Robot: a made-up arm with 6 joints.
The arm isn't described. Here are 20 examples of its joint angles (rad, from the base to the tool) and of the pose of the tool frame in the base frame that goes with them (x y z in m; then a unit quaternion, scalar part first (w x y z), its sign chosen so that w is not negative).
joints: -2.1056 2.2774 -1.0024 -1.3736 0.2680 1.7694
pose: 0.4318 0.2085 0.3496 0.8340 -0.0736 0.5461 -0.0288
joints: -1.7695 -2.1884 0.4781 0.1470 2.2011 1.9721
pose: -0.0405 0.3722 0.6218 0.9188 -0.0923 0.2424 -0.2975
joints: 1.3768 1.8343 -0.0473 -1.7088 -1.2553 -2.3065
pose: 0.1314 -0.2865 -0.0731 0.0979 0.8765 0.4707 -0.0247
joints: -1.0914 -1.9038 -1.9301 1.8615 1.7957 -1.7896
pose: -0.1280 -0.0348 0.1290 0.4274 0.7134 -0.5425 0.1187
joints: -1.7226 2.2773 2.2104 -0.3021 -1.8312 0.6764
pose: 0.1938 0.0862 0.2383 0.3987 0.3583 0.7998 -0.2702
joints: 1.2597 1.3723 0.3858 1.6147 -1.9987 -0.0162
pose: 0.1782 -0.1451 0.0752 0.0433 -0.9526 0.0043 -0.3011
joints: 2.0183 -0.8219 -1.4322 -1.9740 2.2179 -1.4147
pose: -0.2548 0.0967 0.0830 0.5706 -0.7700 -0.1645 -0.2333
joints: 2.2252 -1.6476 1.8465 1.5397 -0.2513 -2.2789
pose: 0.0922 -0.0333 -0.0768 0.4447 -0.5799 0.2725 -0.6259
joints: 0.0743 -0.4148 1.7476 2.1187 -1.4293 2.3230
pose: -0.0868 -0.0975 0.2278 0.1063 0.3109 -0.9437 0.0379
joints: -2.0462 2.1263 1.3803 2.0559 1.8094 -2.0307
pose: 0.1539 0.5132 -0.1568 0.1677 -0.4403 -0.7133 -0.5188
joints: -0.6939 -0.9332 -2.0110 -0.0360 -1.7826 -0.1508
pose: -0.1787 0.1327 0.5751 0.8251 -0.2465 0.0723 0.5032
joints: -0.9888 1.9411 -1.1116 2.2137 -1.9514 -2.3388
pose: 0.2755 0.2915 0.4515 0.2611 0.0123 0.3414 0.9028
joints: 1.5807 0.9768 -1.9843 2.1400 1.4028 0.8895
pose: 0.1689 0.0443 0.0756 0.4643 -0.6948 0.5007 0.2258
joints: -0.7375 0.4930 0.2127 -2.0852 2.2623 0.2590
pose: -0.2199 0.3568 0.4048 0.3873 -0.5044 -0.1292 0.7608
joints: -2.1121 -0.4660 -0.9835 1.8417 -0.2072 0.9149
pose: 0.0057 0.2225 0.2908 0.8871 -0.2398 0.3901 -0.0588
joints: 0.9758 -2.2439 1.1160 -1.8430 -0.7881 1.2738
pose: -0.2627 -0.4149 -0.1624 0.3784 -0.1806 -0.8938 -0.1590
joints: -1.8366 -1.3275 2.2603 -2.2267 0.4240 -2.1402
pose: -0.4782 0.4862 0.1874 0.5882 -0.6905 -0.3421 0.2454
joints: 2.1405 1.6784 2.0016 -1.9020 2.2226 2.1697
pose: 0.0097 -0.4062 -0.2037 0.1523 -0.6017 -0.7061 0.3408
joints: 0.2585 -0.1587 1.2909 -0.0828 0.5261 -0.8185
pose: 0.1332 -0.0972 0.6481 0.7840 0.1994 0.2982 0.5066
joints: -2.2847 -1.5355 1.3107 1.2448 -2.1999 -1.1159
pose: -0.3038 0.2729 0.2463 0.2009 0.3989 0.2939 -0.8451
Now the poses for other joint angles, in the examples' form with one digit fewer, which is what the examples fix.
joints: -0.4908 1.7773 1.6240 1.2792 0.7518 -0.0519
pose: -0.057 0.253 0.628 0.149 0.380 -0.193 -0.892
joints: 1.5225 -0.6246 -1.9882 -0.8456 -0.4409 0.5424
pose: -0.448 -0.130 0.223 0.324 0.628 -0.196 -0.680
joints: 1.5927 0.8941 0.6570 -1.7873 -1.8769 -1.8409
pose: 0.064 -0.215 0.032 0.067 -0.584 -0.745 -0.315
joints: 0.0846 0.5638 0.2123 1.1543 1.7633 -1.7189
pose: -0.329 0.140 0.498 0.767 -0.376 -0.515 -0.077
